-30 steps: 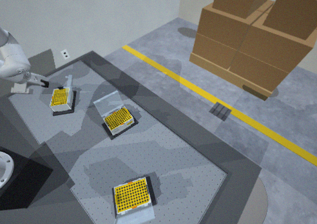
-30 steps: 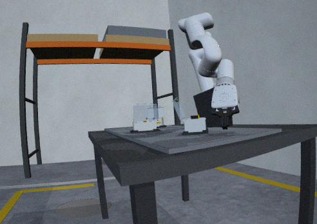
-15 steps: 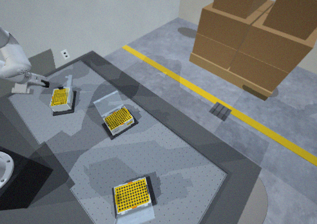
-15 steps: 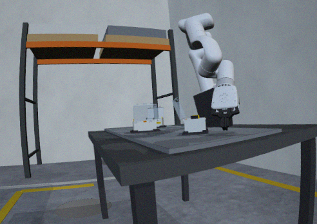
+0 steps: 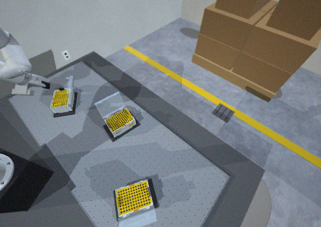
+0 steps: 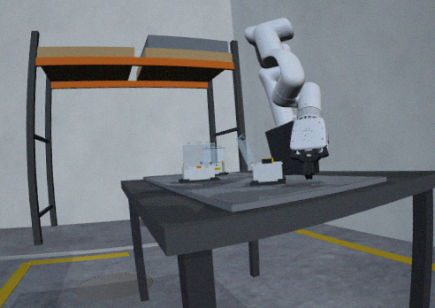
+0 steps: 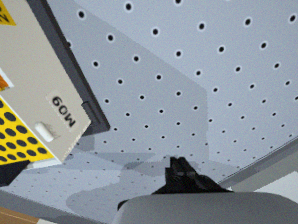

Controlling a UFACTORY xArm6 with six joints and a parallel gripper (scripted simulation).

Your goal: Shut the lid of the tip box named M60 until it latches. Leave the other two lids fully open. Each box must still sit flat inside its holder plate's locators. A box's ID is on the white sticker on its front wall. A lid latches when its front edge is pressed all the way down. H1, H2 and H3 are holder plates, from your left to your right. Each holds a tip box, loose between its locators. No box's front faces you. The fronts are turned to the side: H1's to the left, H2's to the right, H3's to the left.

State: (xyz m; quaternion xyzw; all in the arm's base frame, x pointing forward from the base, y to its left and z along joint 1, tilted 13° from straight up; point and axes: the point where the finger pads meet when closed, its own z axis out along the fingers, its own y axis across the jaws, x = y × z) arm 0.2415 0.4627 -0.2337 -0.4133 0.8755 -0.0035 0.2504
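Now: the lid 430 mm to the right of my hand, 200 mm ahead of it and 70 mm above it.
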